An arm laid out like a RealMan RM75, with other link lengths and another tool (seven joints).
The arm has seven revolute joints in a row. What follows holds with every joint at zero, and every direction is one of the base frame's.
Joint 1 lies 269.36 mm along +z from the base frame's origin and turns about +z.
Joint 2 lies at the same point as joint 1 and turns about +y.
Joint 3 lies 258.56 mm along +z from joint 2 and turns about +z.
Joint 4 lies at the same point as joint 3 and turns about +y.
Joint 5 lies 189 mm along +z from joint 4 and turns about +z.
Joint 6 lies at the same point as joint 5 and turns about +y.
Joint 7 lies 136.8 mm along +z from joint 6 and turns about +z.
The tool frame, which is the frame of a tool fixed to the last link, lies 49 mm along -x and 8 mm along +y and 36 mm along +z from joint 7; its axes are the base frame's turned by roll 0, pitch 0.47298 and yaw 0.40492 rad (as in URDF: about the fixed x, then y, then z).
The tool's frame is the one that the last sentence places.
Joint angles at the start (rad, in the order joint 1, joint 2, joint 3, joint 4, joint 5, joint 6, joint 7):
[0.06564, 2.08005, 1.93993, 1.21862, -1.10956, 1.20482, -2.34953]
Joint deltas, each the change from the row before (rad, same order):
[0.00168, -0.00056, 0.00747, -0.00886, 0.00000, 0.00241, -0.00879]
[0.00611, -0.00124, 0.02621, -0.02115, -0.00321, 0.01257, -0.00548]
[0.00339, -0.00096, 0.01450, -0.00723, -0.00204, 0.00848, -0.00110]
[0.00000, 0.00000, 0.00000, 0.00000, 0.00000, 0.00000, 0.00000]
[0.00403, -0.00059, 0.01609, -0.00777, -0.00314, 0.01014, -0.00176]
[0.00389, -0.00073, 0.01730, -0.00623, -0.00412, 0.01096, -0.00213]
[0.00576, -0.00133, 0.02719, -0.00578, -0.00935, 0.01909, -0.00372]
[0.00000, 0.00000, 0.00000, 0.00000, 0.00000, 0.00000, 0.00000]
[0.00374, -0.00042, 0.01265, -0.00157, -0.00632, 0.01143, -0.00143]
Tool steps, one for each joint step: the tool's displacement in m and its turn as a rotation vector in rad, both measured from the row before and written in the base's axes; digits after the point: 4 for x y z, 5 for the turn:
[0.0022, 0.0005, 0.0005, 0.00621, -0.00322, -0.00356]
[0.0052, 0.0012, 0.0030, 0.00861, 0.00214, -0.01103]
[0.0019, 0.0003, 0.0022, 0.00499, 0.00085, -0.00188]
[0.0000, 0.0000, 0.0000, 0.00000, 0.00000, 0.00000]
[0.0018, 0.0002, 0.0021, 0.00519, 0.00037, -0.00086]
[0.0017, 0.0000, 0.0024, 0.00635, -0.00120, 0.00037]
[0.0019, -0.0006, 0.0036, 0.00979, -0.00608, 0.00466]
[0.0000, 0.0000, 0.0000, 0.00000, 0.00000, 0.00000]
[0.0002, -0.0005, 0.0013, 0.00269, -0.00430, 0.00582]

